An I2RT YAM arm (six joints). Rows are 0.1 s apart.
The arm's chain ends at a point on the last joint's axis. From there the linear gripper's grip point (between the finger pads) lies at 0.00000 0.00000 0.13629 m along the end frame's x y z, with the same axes.
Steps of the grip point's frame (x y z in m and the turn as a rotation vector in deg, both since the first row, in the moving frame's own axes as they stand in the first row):
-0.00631 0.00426 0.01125 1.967 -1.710 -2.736
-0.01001 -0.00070 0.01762 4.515 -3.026 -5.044
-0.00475 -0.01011 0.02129 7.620 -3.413 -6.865
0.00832 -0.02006 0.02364 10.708 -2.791 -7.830
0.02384 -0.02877 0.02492 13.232 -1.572 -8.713
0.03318 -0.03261 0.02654 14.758 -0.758 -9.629
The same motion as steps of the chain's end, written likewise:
-0.00213 0.00884 0.01139 1.967 -1.710 -2.736
-0.00236 0.00969 0.01823 4.515 -3.026 -5.044
0.00440 0.00742 0.02273 7.620 -3.413 -6.865
0.01663 0.00472 0.02617 10.708 -2.791 -7.830
0.02991 0.00202 0.02858 13.232 -1.572 -8.713
0.03788 0.00179 0.03104 14.758 -0.758 -9.629

